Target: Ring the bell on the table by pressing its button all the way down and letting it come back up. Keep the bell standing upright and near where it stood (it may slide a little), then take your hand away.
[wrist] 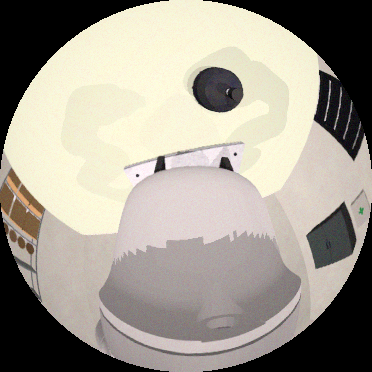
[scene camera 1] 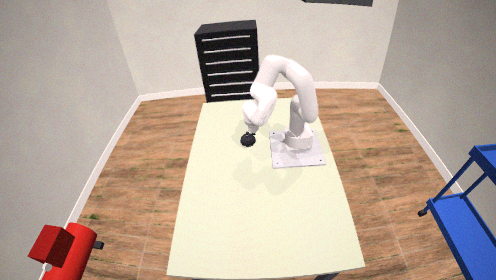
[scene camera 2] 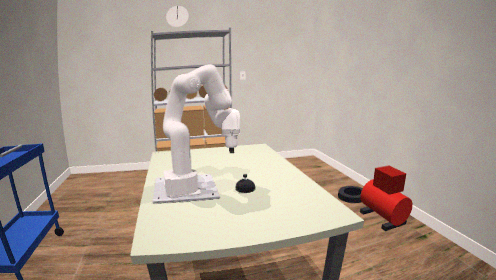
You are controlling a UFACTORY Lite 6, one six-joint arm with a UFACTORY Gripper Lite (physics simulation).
Labels:
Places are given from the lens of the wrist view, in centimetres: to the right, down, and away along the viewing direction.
black domed bell [wrist: 210, 86]: 3, -13, 12

